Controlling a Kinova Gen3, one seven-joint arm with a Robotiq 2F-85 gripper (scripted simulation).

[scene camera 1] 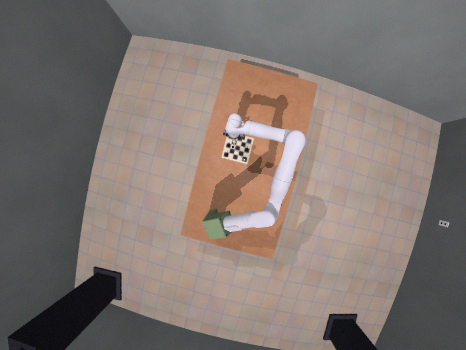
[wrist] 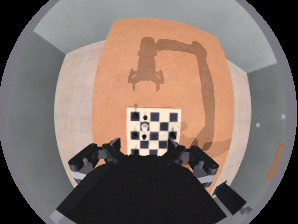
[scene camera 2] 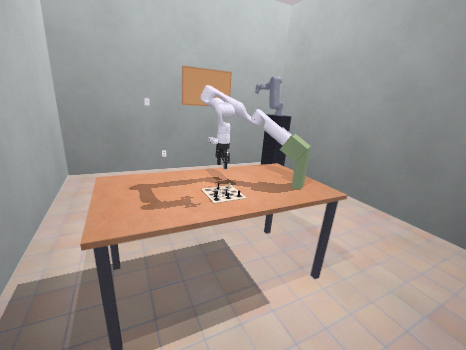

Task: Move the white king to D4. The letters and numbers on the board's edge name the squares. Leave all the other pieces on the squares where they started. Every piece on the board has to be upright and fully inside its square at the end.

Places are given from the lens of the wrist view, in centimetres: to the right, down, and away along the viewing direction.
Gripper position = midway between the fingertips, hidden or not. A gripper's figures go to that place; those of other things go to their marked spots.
gripper (wrist: 143, 144): -1, 6, 15
chessboard (wrist: 161, 122): 6, 4, 34
